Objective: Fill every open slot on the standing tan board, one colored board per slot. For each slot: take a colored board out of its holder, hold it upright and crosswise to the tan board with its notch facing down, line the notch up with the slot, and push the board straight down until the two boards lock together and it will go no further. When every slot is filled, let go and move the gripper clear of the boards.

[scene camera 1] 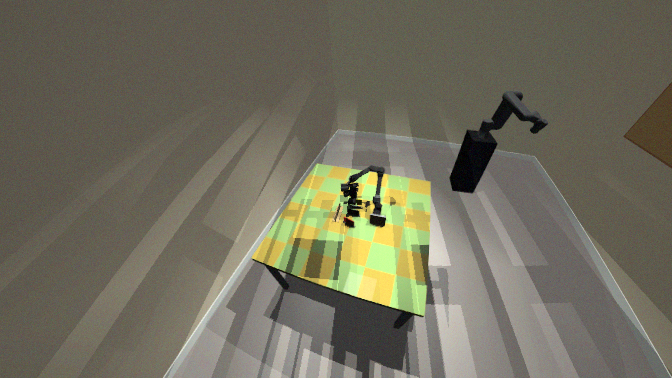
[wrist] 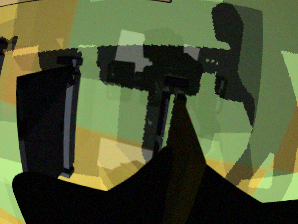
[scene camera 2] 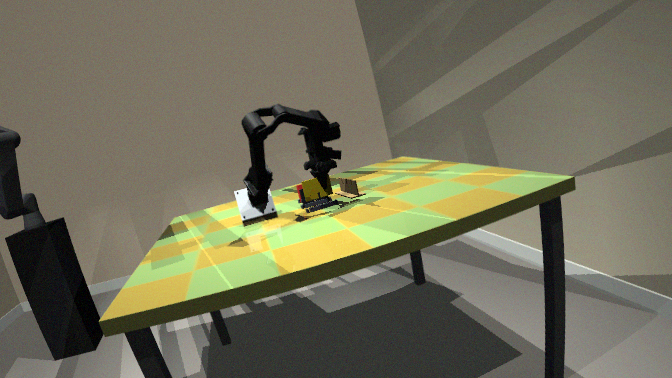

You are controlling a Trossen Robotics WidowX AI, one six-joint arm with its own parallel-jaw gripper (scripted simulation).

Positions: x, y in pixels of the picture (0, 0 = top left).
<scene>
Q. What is my gripper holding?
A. A yellow board.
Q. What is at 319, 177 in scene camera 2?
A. My gripper.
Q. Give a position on a nearly black board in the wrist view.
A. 40, 97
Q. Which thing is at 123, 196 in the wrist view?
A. My gripper.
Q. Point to a dark holder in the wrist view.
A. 164, 103
</scene>
